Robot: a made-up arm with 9 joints. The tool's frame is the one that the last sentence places.
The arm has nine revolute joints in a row. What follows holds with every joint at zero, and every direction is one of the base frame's.
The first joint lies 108 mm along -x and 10 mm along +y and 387 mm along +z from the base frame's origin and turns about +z.
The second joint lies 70 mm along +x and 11 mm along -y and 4 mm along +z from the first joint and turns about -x.
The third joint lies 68 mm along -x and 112 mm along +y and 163 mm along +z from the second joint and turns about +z.
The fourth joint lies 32 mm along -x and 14 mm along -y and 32 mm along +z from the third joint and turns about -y.
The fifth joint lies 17 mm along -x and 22 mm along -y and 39 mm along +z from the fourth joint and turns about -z.
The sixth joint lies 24 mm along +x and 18 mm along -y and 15 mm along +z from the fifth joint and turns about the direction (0.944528, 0.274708, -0.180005).
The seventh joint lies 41 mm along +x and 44 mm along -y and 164 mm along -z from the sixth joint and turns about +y.
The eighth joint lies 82 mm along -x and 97 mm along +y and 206 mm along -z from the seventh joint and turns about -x.
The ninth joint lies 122 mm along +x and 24 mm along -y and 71 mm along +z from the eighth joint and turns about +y.
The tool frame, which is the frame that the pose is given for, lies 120 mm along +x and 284 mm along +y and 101 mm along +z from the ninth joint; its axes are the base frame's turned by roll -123.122, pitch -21.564 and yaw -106.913 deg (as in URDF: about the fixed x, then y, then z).
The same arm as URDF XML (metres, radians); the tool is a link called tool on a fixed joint. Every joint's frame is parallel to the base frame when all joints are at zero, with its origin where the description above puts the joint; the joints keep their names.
<robot name="arm">
<joint name="tool_joint" type="fixed"><parent link="link9"/><child link="tool"/><origin xyz="0.12 0.284 0.101" rpy="-2.1489 -0.3764 -1.866"/></joint>
<joint name="joint 9" type="continuous"><parent link="link8"/><child link="link9"/><origin xyz="0.122 -0.024 0.071" rpy="0 0 0"/><axis xyz="0 1 0"/></joint>
<joint name="joint 8" type="continuous"><parent link="link7"/><child link="link8"/><origin xyz="-0.082 0.097 -0.206" rpy="0 0 0"/><axis xyz="-1 0 0"/></joint>
<joint name="joint 7" type="continuous"><parent link="link6"/><child link="link7"/><origin xyz="0.041 -0.044 -0.164" rpy="0 0 0"/><axis xyz="0 1 0"/></joint>
<joint name="joint 6" type="continuous"><parent link="link5"/><child link="link6"/><origin xyz="0.024 -0.018 0.015" rpy="0 0 0"/><axis xyz="0.944528 0.274708 -0.180005"/></joint>
<joint name="joint 5" type="continuous"><parent link="link4"/><child link="link5"/><origin xyz="-0.017 -0.022 0.039" rpy="0 0 0"/><axis xyz="0 0 -1"/></joint>
<joint name="joint 4" type="continuous"><parent link="link3"/><child link="link4"/><origin xyz="-0.032 -0.014 0.032" rpy="0 0 0"/><axis xyz="0 -1 0"/></joint>
<joint name="joint 3" type="continuous"><parent link="link2"/><child link="link3"/><origin xyz="-0.068 0.112 0.163" rpy="0 0 0"/><axis xyz="0 0 1"/></joint>
<joint name="joint 2" type="continuous"><parent link="link1"/><child link="link2"/><origin xyz="0.07 -0.011 0.004" rpy="0 0 0"/><axis xyz="-1 0 0"/></joint>
<joint name="joint 1" type="continuous"><parent link="base_link"/><child link="link1"/><origin xyz="-0.108 0.01 0.387" rpy="0 0 0"/><axis xyz="0 0 1"/></joint>
<link name="base_link"/>
<link name="link1"/>
<link name="link2"/>
<link name="link3"/>
<link name="link4"/>
<link name="link5"/>
<link name="link6"/>
<link name="link7"/>
<link name="link8"/>
<link name="link9"/>
<link name="tool"/>
</robot>

